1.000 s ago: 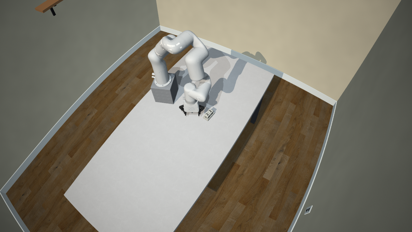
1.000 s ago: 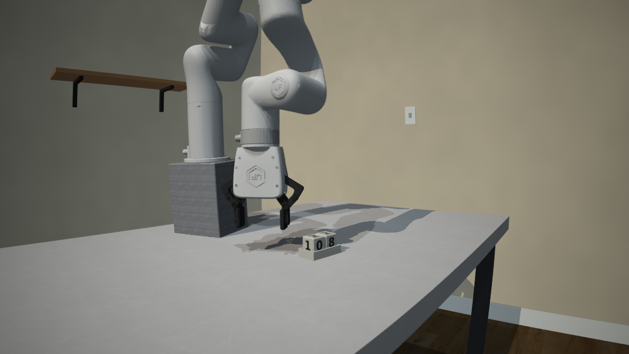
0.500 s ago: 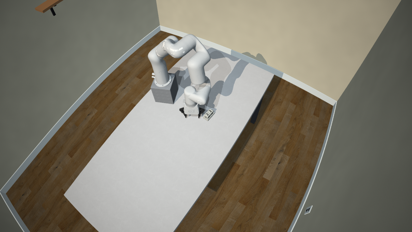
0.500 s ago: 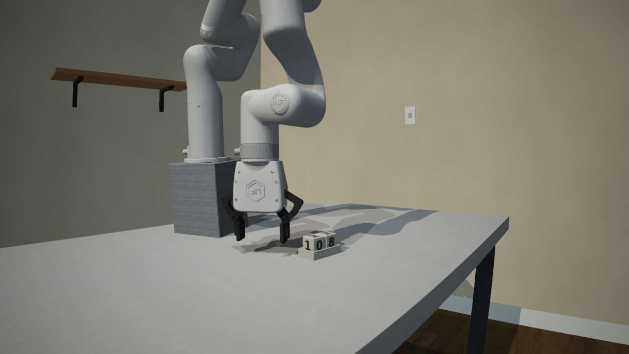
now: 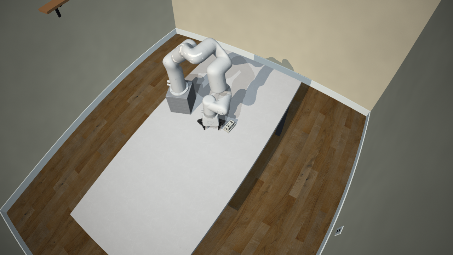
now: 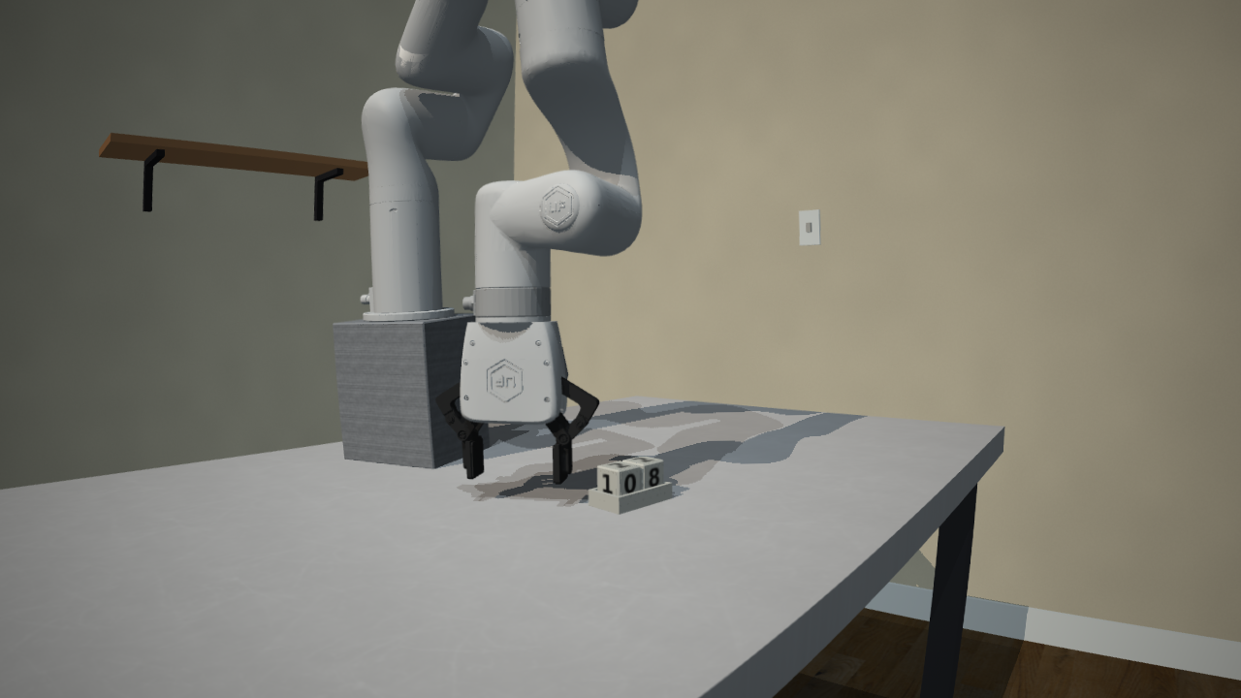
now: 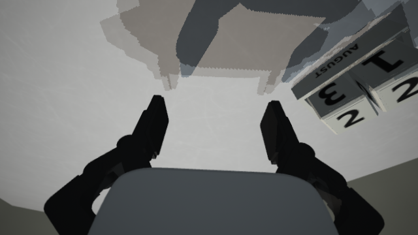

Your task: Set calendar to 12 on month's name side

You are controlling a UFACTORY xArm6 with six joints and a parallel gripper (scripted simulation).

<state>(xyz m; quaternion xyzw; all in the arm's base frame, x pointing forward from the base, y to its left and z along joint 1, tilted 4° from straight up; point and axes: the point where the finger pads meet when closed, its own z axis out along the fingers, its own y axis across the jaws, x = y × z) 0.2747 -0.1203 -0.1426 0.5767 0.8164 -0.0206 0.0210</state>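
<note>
My hand is 100 mm short of the calendar tray, 60 mm to the right of it and 30 mm above it.
</note>
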